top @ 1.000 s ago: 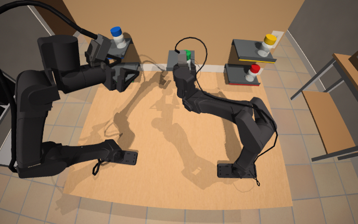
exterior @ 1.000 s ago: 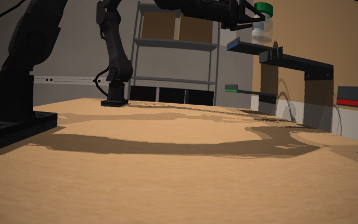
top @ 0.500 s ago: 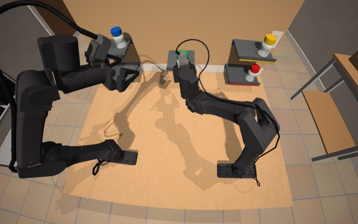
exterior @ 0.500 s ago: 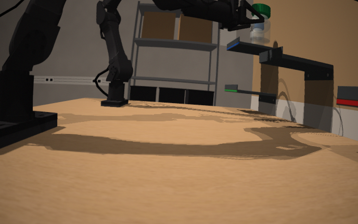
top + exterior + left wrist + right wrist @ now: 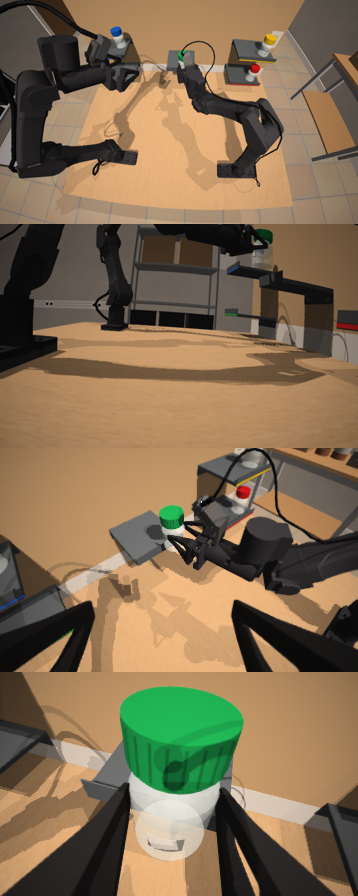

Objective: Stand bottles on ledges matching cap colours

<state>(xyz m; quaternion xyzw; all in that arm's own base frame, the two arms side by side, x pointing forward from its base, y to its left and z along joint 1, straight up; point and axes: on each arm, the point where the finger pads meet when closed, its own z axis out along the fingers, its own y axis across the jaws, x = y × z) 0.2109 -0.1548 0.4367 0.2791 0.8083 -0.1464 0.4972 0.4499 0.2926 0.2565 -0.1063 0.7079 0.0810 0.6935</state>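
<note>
Right now the green-capped bottle is 230 mm ahead of my left hand, 180 mm below it and 160 mm to the right of it. Also, from my left hand: blue-capped bottle: 330 mm ahead, 200 mm to the left, 110 mm below; then yellow-capped bottle: 570 mm to the right, 340 mm ahead, 110 mm below; then red-capped bottle: 570 mm to the right, 340 mm ahead, 310 mm below.
</note>
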